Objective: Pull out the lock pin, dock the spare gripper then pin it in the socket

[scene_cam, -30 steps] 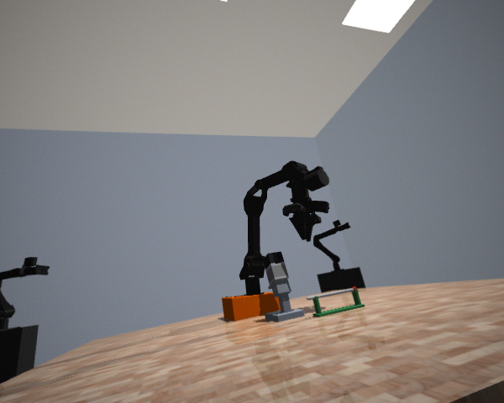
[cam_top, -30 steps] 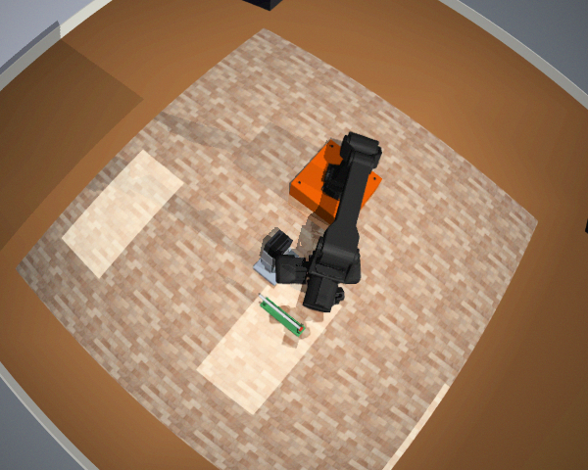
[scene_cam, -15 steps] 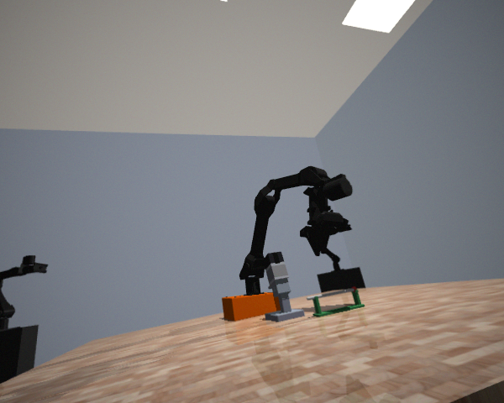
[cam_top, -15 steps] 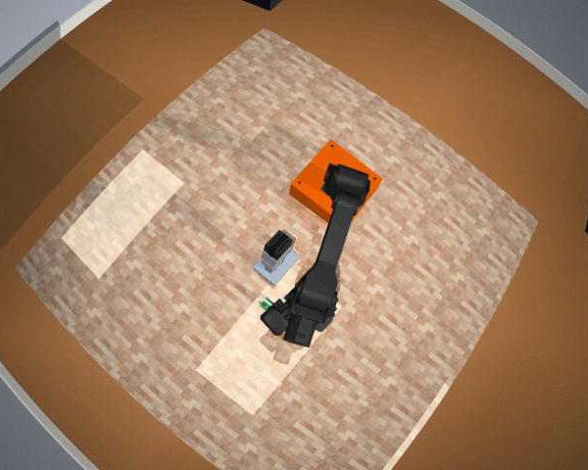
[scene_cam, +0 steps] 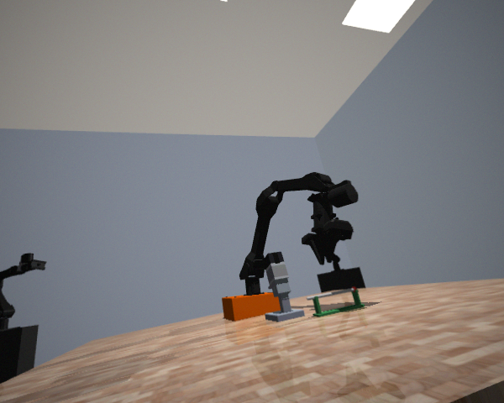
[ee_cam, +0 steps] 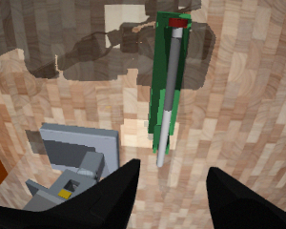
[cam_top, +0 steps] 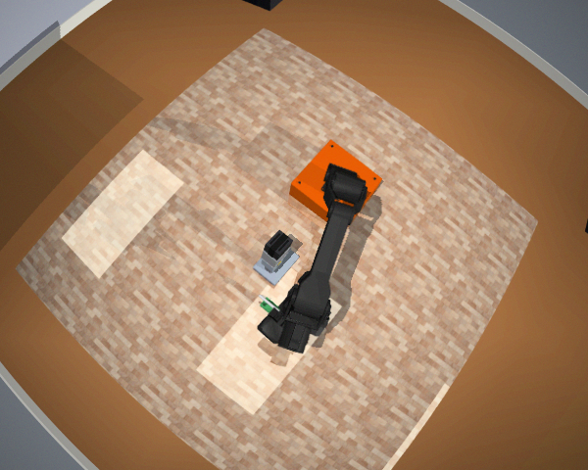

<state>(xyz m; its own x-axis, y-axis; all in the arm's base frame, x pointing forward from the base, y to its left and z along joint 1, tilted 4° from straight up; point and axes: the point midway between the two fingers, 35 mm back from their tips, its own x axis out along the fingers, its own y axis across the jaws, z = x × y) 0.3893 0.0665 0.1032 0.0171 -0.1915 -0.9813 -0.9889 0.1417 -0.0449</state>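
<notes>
Right now the green rack is 100 mm below my gripper tip and 10 mm to the left of it. Round my gripper tip: spare gripper: 120 mm behind, 100 mm to the right; grey mount: 120 mm behind, 90 mm to the right, 70 mm below.
</notes>
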